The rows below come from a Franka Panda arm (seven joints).
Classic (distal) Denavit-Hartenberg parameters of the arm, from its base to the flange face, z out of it. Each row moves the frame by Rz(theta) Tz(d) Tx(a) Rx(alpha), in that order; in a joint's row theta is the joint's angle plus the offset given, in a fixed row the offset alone. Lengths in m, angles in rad.
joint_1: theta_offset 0  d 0.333  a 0  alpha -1.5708
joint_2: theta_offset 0  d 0  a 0  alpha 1.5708
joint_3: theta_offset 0  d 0.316  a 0.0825  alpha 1.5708
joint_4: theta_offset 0  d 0  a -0.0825  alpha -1.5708
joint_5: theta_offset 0  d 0.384  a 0  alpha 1.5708
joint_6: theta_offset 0  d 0  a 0.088  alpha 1.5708
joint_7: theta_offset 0  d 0.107  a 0  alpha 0
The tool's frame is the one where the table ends.
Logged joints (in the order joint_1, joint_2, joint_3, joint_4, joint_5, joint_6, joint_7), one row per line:
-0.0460 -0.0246 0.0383 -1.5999 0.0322 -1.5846 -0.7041
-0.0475 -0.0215 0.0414 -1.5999 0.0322 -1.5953 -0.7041
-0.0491 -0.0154 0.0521 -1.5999 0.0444 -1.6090 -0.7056
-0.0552 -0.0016 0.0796 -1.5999 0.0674 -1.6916 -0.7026
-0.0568 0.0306 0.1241 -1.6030 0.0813 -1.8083 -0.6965
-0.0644 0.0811 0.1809 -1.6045 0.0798 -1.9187 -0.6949
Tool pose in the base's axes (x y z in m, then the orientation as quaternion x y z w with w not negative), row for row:
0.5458 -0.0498 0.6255 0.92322 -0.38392 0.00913 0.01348
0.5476 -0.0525 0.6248 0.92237 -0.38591 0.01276 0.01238
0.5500 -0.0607 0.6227 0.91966 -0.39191 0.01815 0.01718
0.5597 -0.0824 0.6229 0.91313 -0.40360 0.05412 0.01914
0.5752 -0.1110 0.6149 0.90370 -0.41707 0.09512 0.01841
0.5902 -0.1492 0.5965 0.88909 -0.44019 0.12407 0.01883
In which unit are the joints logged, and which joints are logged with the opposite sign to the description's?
The joints are logged in radians. Opposite sign: joint_3, joint_5, joint_6, joint_7.
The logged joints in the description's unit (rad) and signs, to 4 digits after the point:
-0.0460 -0.0246 -0.0383 -1.5999 -0.0322 1.5846 0.7041
-0.0475 -0.0215 -0.0414 -1.5999 -0.0322 1.5953 0.7041
-0.0491 -0.0154 -0.0521 -1.5999 -0.0444 1.6090 0.7056
-0.0552 -0.0016 -0.0796 -1.5999 -0.0674 1.6916 0.7026
-0.0568 0.0306 -0.1241 -1.6030 -0.0813 1.8083 0.6965
-0.0644 0.0811 -0.1809 -1.6045 -0.0798 1.9187 0.6949

